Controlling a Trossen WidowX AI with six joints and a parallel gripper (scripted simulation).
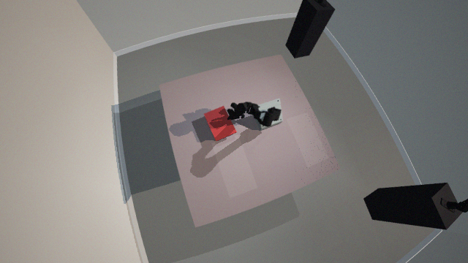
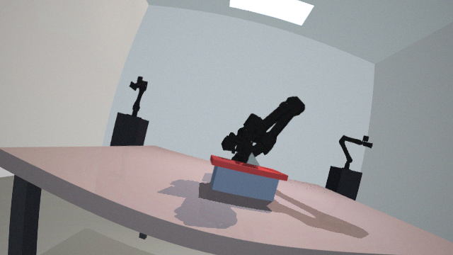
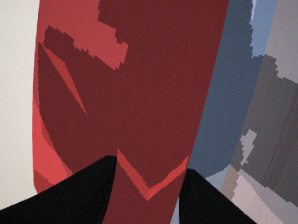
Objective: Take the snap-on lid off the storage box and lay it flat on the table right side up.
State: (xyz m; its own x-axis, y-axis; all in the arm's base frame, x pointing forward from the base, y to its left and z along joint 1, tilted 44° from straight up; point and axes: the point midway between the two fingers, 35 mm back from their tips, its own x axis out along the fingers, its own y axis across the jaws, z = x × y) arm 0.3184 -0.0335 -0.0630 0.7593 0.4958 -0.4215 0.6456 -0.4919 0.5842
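Right now the lid is 7 cm ahead of my gripper tip. Also, from my gripper tip: blue storage box 7 cm ahead, 4 cm below.
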